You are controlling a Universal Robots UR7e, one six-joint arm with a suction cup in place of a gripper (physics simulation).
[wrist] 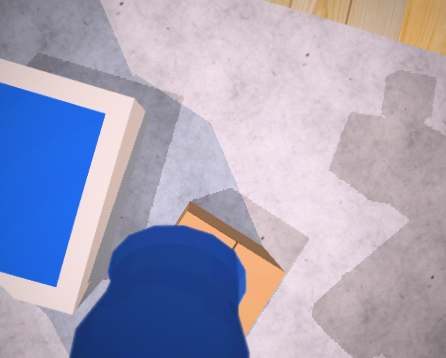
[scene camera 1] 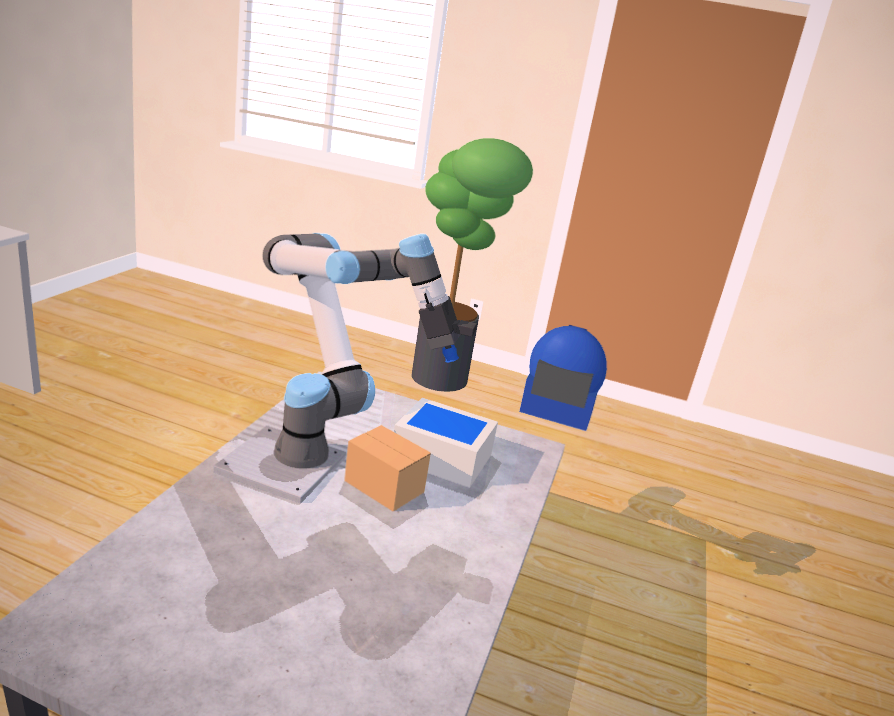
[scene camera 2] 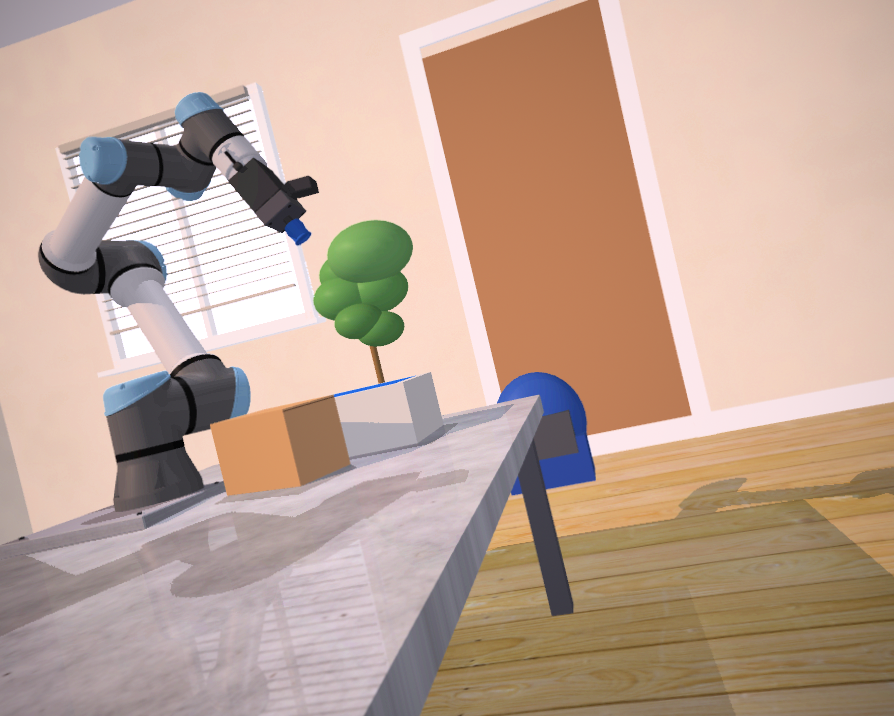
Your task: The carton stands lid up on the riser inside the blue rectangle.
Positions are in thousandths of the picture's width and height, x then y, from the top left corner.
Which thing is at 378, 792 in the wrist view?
My suction cup.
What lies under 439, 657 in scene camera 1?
A brown carton.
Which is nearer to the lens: the brown carton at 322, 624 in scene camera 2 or the white riser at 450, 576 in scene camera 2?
The brown carton.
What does the white riser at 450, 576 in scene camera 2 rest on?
The table.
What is my suction cup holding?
Nothing.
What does the brown carton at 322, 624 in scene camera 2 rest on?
The table.
